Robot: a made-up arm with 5 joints.
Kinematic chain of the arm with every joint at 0, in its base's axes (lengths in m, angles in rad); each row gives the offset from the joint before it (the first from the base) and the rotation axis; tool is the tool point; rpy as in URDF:
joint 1: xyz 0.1 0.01 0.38 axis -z
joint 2: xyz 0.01 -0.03 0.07 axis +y
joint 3: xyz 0 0.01 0.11 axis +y
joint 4: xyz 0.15 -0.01 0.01 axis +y
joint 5: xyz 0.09 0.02 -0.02 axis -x
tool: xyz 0.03 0 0.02 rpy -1.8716 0.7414 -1.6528
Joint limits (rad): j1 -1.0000..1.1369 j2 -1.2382..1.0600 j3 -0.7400..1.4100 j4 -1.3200..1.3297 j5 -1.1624..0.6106
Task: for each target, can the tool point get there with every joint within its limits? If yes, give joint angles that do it. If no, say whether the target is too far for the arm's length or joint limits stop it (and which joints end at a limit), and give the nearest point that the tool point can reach.
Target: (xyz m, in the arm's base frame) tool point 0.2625 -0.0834 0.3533
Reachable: yes | joints 0.4081 0.0696 0.7316 0.2460 -0.5951
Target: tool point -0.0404 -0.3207 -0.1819
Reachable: no: too far | nearest point 0.1408 -0.1456 0.2379 | short by 0.490 m
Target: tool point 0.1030 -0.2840 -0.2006
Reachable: no: too far | nearest point 0.1444 -0.1532 0.2397 | short by 0.461 m
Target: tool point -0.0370 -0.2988 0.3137
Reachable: no: joint limits stop it (at a limit: joint 2, joint 3, joint 5) | nearest point 0.0494 -0.1041 0.3707 | short by 0.221 m
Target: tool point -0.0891 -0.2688 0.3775
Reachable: no: joint limits stop it (at a limit: joint 2, joint 3, joint 5) | nearest point 0.0278 -0.0965 0.3933 | short by 0.209 m
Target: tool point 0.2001 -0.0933 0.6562
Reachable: yes | joints 0.7043 -0.6554 -0.2838 1.0024 -0.1951
